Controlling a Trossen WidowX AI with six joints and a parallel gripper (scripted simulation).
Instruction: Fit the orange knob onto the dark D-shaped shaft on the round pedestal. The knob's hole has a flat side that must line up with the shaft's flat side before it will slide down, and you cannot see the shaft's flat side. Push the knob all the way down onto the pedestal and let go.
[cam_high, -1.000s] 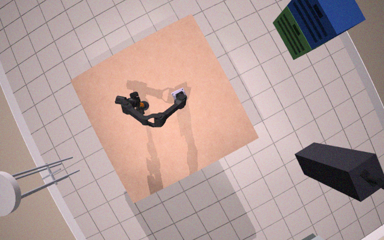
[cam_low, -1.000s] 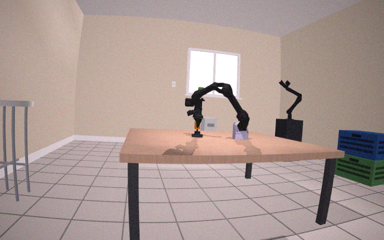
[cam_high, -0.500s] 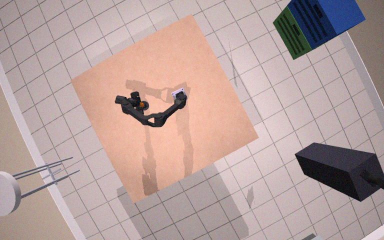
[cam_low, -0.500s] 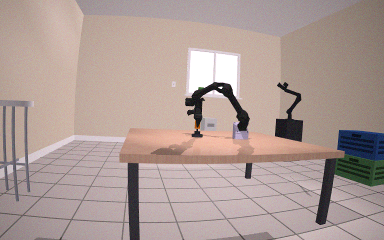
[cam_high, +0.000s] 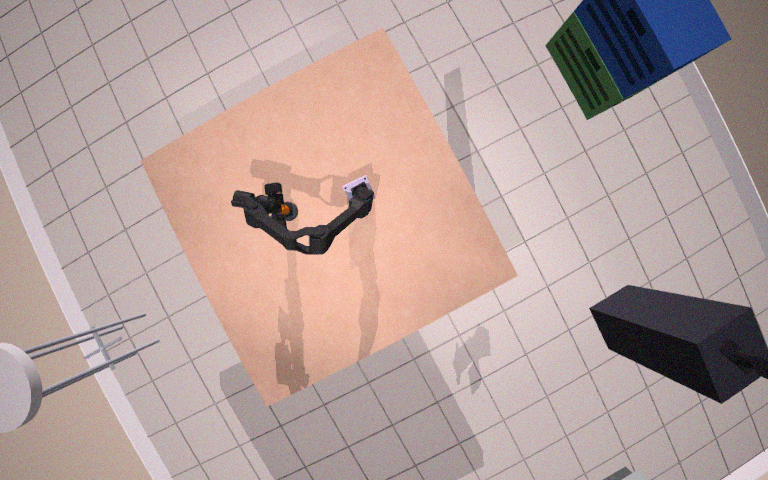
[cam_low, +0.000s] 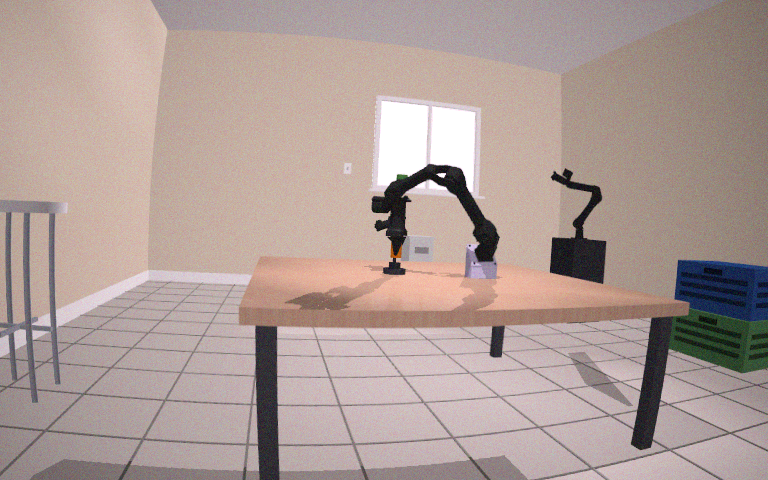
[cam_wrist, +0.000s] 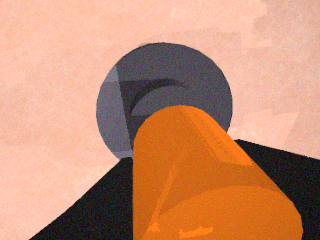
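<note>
The orange knob is 2 cm above my gripper tip. Also, from my gripper tip: round pedestal (4 cm below).
</note>
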